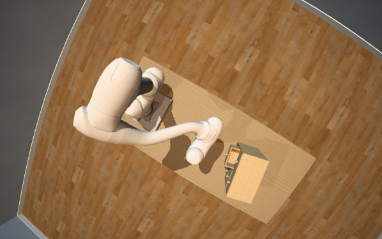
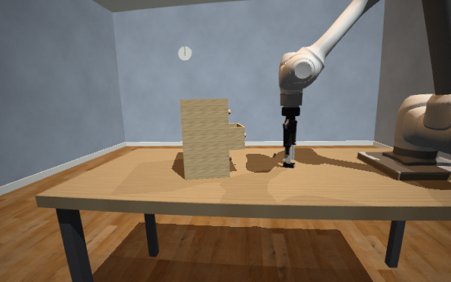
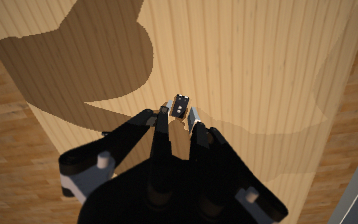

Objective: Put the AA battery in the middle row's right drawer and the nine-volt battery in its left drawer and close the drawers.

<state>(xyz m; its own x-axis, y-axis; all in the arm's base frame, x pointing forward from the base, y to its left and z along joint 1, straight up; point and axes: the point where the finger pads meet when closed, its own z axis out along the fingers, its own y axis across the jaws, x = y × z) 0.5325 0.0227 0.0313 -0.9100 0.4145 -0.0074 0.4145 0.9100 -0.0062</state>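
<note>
Right now my hand is 5 cm above the black nine-volt battery and 1 cm past it. The rest, counted from my hand: black AA battery: 18 cm to the right, 6 cm below, 5 cm ahead; then orange AA battery: 36 cm ahead, 5 cm to the right, 5 cm above.
</note>
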